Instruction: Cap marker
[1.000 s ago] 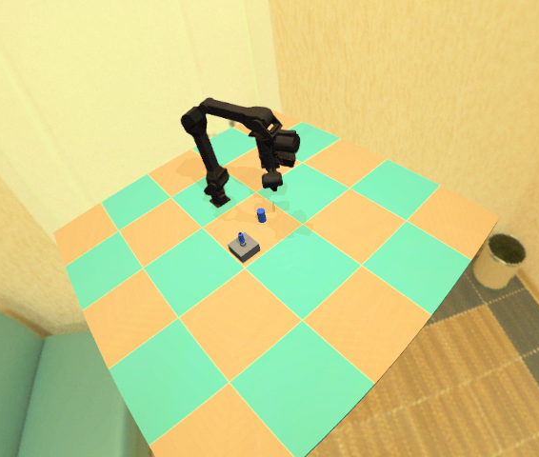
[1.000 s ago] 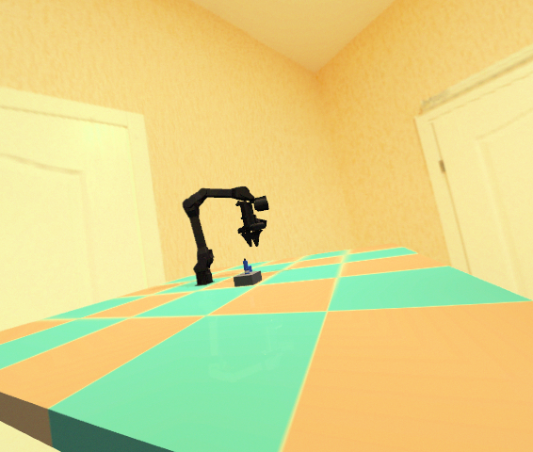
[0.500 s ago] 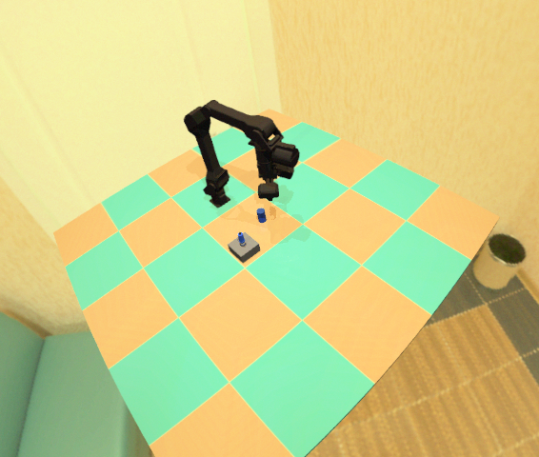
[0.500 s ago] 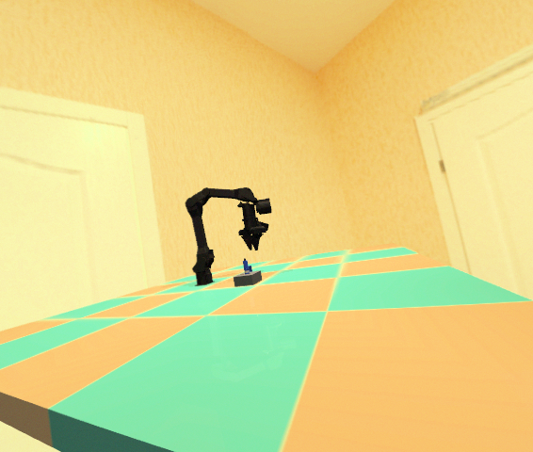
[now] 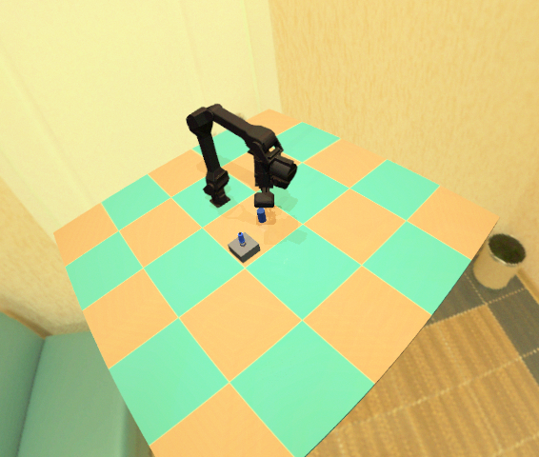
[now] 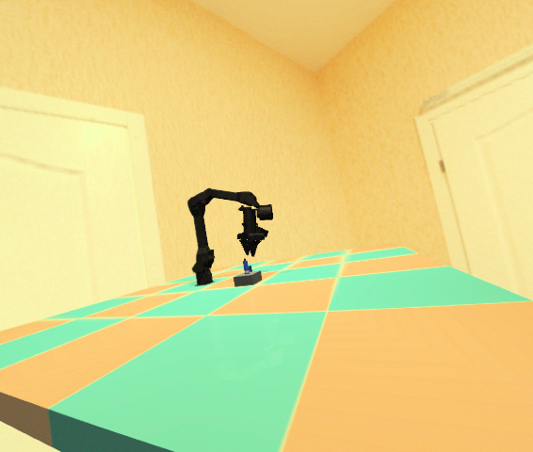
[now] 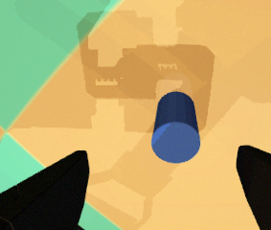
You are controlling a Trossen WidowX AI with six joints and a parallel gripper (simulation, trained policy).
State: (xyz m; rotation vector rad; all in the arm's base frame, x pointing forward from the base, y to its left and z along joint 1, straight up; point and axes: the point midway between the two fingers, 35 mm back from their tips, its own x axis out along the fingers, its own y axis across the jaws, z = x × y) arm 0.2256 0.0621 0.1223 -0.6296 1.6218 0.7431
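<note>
Now: gripper tip 1 cm past the blue cap, 2 cm to the left of it and 6 cm above it. The rest, counted from my gripper tip: dark grey holder block 6 cm ahead, 15 cm to the right, 7 cm below.
</note>
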